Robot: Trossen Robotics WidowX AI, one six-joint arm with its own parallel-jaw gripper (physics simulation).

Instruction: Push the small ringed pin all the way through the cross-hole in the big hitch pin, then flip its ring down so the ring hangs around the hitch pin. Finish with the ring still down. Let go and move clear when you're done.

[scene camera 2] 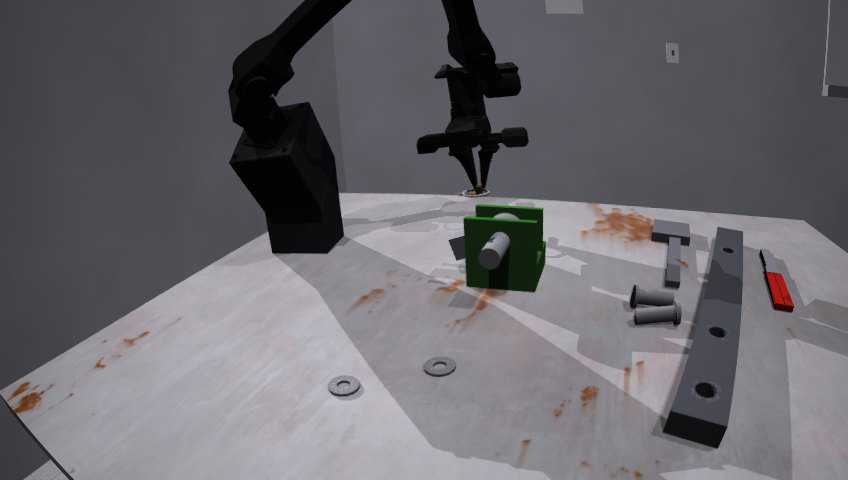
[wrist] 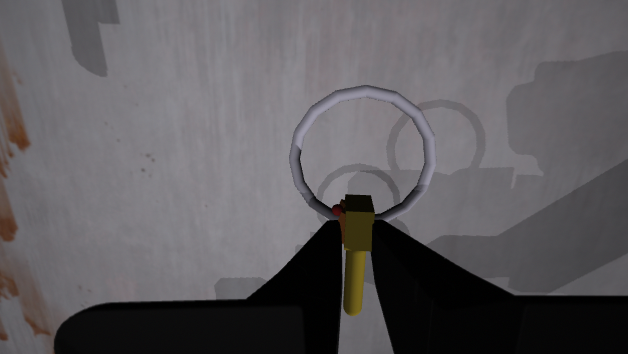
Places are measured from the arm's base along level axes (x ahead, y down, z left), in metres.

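Where they show: gripper, fingertip midpoint: [scene camera 2: 479, 188] [wrist: 354, 232]; arm's base, origin of the base link: [scene camera 2: 268, 131].
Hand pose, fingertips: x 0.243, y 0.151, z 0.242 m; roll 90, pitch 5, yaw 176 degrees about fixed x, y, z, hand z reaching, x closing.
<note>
Each offset is from my fingertips to the top centre of the thing. "pt": to the spot under its first point. Level surfaces: height alone.
My gripper [scene camera 2: 479, 187] [wrist: 354, 232] is shut on the yellow head of the small ringed pin {dz -0.007, dx -0.001, dy -0.006 m} [scene camera 2: 478, 189] [wrist: 359, 230] and holds it above the table, behind the green bracket. In the wrist view the pin's yellow shank points toward the bottom of the view. Its pale ring {pt dz -0.046, dx +0.001, dy +0.000 m} [wrist: 366, 92] extends from the head toward the top, about level. The big grey hitch pin {dz -0.284, dx +0.096, dy -0.012 m} [scene camera 2: 495, 249] lies through the green bracket {dz -0.221, dx +0.082, dy -0.026 m} [scene camera 2: 512, 279], with its near end sticking out toward the camera. A small dark mark near that end may be the cross-hole.
Two washers {dz -0.473, dx +0.010, dy +0.061 m} [scene camera 2: 343, 385] {dz -0.414, dx +0.083, dy +0.061 m} [scene camera 2: 439, 366] lie at the front. Two headed pins {dz -0.254, dx +0.297, dy +0.036 m} [scene camera 2: 653, 296] {dz -0.294, dx +0.300, dy +0.036 m} [scene camera 2: 656, 314], a hammer {dz -0.079, dx +0.343, dy +0.048 m} [scene camera 2: 673, 261], a long drilled bar {dz -0.238, dx +0.398, dy +0.039 m} [scene camera 2: 721, 303] and a red-handled tool {dz -0.146, dx +0.509, dy +0.053 m} [scene camera 2: 778, 291] lie at the right. The table {dy +0.064 m} [scene camera 2: 196, 333] has rust stains.
</note>
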